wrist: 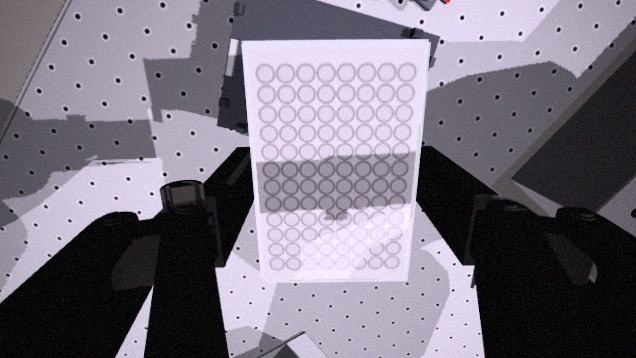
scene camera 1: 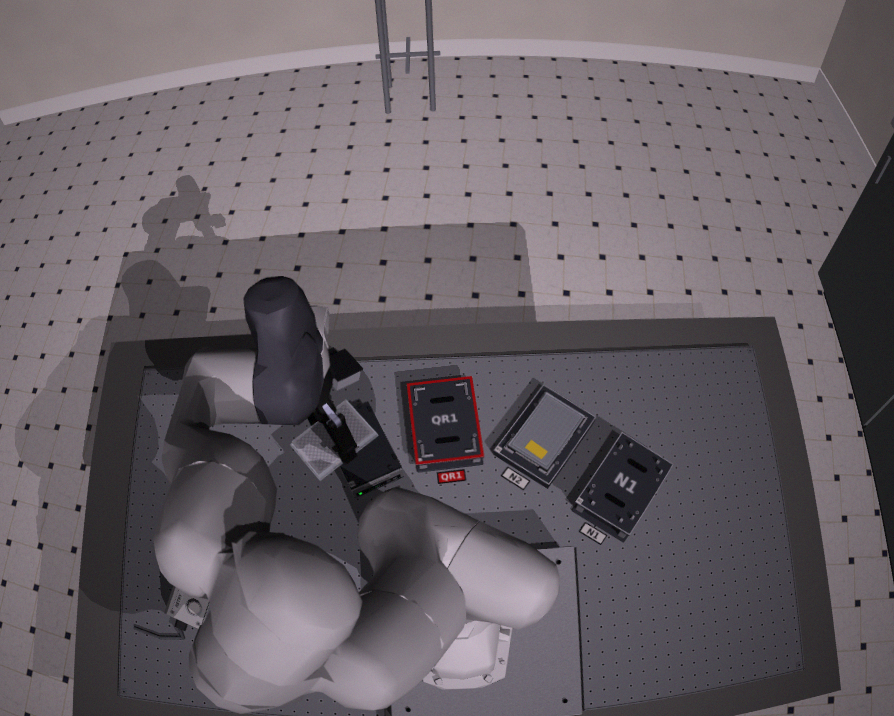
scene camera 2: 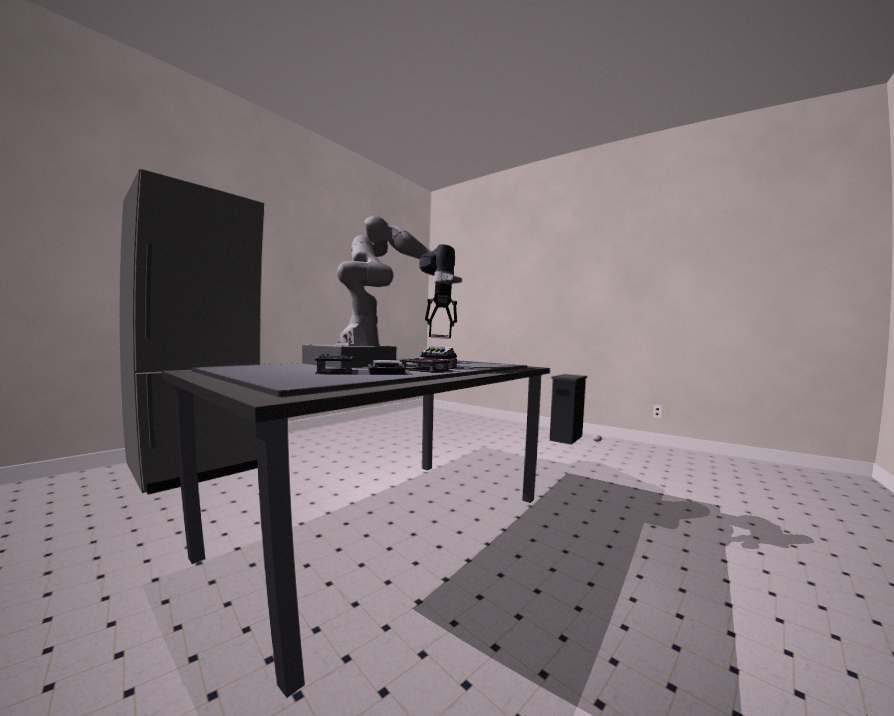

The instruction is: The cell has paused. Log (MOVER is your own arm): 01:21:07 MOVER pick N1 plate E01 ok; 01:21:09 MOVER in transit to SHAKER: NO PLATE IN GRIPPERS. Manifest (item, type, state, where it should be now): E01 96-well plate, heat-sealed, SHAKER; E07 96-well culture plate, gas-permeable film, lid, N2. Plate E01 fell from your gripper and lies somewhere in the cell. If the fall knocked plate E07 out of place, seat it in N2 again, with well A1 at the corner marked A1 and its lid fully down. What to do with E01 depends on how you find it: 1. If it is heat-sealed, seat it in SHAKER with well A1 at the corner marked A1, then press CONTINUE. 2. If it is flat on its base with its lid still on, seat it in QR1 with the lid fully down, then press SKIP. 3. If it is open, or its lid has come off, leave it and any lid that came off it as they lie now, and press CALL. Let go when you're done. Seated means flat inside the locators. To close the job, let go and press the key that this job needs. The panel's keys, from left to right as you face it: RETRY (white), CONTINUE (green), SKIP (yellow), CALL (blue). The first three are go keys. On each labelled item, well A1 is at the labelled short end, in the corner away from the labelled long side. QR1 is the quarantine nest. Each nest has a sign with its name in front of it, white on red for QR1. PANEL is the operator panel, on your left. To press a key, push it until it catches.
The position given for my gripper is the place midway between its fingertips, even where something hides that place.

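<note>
There's a plate E01 (scene camera 1: pixel 314 446) that I can see, and the wrist view shows the plate E01 (wrist: pixel 335 127) too. I can also see my gripper (scene camera 1: pixel 333 440), and the wrist view shows my gripper (wrist: pixel 334 171) as well.
</note>
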